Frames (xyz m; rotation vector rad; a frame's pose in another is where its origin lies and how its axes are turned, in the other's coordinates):
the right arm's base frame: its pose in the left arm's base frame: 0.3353 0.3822 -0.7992 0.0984 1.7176 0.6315
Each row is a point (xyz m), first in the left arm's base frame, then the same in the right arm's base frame.
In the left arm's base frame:
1: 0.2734 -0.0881 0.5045
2: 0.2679 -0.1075 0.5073
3: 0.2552 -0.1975 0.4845
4: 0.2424 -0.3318 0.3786
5: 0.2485 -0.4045 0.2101
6: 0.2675 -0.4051 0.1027
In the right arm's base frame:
1: -1.3204 0.2160 -0.3669
2: -1.3291 0.2024 -0.3792
3: -1.3414 0.1191 -0.4204
4: -1.2980 -0.0397 -0.4684
5: -1.1797 -0.1802 -0.4701
6: -1.0901 -0.2350 -0.4409

